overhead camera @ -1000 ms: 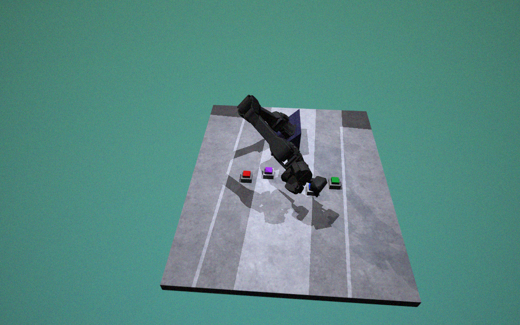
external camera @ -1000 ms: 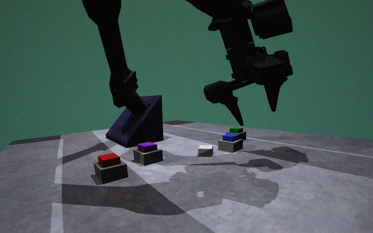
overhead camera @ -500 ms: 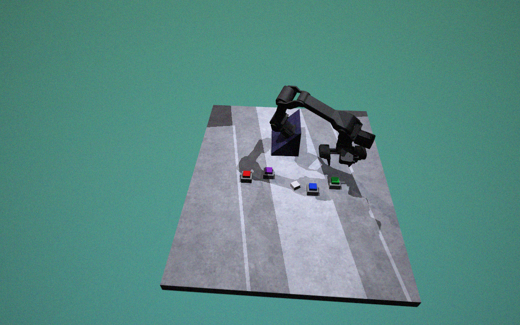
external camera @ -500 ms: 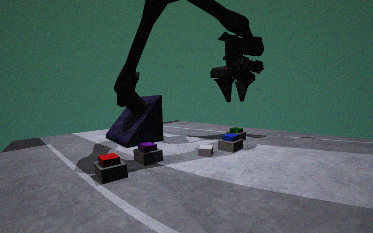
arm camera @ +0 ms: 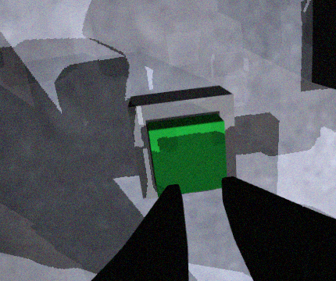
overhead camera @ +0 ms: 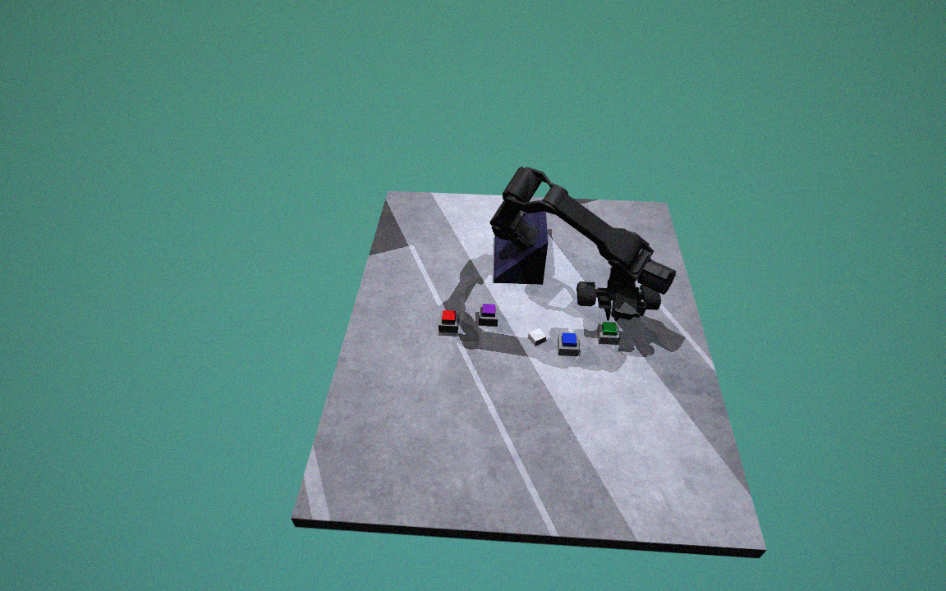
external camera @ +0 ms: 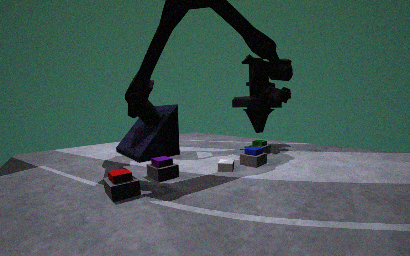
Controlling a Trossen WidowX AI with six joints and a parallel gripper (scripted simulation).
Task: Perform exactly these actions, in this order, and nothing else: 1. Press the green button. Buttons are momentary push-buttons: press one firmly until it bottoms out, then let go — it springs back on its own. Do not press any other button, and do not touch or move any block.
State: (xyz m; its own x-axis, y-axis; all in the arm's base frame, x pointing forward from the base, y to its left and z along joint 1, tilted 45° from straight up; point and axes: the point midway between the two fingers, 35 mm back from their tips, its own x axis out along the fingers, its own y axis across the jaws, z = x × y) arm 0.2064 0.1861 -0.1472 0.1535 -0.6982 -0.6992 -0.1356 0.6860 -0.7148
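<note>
The green button is 3 cm below my gripper tip. Round my gripper tip: white block (17 cm to the right, 5 cm below, 5 cm ahead); then blue button (9 cm to the right, 6 cm ahead, 3 cm below); then purple button (30 cm to the right, 3 cm below).
</note>
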